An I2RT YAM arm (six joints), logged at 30 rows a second.
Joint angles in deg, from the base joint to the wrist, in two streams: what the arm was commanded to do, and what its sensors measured. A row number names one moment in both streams.
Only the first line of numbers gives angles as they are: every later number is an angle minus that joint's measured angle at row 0.
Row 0, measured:
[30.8 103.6 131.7 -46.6 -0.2 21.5]
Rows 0 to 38, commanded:
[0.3 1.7 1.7 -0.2 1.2 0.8]
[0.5 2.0 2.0 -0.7 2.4 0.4]
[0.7 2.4 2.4 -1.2 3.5 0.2]
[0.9 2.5 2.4 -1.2 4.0 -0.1]
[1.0 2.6 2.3 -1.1 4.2 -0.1]
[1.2 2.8 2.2 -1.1 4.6 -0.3]
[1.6 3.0 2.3 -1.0 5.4 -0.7]
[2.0 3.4 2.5 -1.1 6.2 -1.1]
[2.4 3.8 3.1 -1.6 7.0 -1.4]
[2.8 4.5 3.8 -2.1 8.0 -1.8]
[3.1 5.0 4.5 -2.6 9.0 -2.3]
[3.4 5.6 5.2 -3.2 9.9 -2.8]
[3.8 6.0 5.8 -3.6 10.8 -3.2]
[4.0 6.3 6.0 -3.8 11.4 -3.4]
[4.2 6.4 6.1 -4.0 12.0 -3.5]
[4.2 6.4 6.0 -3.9 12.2 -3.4]
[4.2 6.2 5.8 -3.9 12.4 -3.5]
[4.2 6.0 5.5 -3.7 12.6 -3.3]
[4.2 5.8 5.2 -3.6 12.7 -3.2]
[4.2 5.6 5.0 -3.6 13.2 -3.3]
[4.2 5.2 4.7 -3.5 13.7 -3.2]
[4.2 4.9 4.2 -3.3 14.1 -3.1]
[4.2 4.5 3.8 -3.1 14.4 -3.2]
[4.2 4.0 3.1 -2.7 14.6 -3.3]
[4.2 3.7 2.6 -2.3 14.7 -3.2]
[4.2 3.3 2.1 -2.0 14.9 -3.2]
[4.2 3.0 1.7 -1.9 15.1 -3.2]
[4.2 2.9 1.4 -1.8 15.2 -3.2]
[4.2 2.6 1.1 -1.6 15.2 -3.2]
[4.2 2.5 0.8 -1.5 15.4 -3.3]
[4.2 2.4 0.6 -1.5 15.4 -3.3]
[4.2 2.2 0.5 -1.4 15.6 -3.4]
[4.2 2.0 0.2 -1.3 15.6 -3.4]
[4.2 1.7 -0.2 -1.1 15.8 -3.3]
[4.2 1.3 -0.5 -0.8 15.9 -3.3]
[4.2 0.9 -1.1 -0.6 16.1 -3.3]
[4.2 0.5 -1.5 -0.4 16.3 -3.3]
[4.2 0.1 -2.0 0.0 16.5 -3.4]
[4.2 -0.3 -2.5 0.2 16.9 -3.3]
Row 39, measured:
[4.2 1.5 -0.7 1.3 15.4 -3.7]
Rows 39 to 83, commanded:
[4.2 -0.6 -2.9 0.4 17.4 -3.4]
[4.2 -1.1 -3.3 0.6 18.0 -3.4]
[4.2 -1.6 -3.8 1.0 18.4 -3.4]
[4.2 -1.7 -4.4 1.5 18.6 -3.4]
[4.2 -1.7 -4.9 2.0 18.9 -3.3]
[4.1 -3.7 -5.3 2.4 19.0 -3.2]
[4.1 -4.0 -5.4 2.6 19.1 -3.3]
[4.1 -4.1 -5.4 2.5 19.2 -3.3]
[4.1 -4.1 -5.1 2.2 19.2 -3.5]
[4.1 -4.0 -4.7 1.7 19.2 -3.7]
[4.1 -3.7 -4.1 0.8 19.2 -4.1]
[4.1 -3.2 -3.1 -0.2 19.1 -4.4]
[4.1 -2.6 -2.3 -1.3 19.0 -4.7]
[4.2 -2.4 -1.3 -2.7 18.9 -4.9]
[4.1 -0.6 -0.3 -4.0 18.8 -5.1]
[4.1 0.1 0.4 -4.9 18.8 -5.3]
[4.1 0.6 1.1 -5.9 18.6 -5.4]
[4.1 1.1 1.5 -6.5 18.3 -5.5]
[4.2 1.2 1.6 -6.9 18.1 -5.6]
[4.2 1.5 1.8 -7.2 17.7 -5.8]
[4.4 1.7 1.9 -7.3 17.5 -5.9]
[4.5 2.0 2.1 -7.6 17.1 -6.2]
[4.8 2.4 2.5 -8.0 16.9 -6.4]
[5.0 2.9 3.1 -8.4 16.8 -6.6]
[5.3 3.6 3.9 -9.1 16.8 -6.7]
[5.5 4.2 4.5 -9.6 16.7 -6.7]
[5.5 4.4 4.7 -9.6 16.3 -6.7]
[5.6 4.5 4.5 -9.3 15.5 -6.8]
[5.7 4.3 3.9 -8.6 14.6 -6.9]
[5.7 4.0 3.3 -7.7 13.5 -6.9]
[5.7 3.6 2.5 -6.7 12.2 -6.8]
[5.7 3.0 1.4 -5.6 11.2 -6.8]
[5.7 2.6 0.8 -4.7 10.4 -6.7]
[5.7 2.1 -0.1 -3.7 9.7 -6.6]
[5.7 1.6 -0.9 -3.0 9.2 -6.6]
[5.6 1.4 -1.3 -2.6 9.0 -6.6]
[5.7 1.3 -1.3 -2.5 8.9 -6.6]
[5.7 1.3 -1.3 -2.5 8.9 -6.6]
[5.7 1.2 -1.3 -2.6 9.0 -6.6]
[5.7 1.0 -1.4 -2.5 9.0 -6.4]
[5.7 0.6 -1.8 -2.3 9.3 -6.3]
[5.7 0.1 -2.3 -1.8 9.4 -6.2]
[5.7 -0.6 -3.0 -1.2 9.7 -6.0]
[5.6 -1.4 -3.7 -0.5 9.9 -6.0]
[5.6 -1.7 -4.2 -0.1 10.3 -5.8]
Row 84, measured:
[5.3 -0.1 -2.3 0.8 10.9 -7.2]
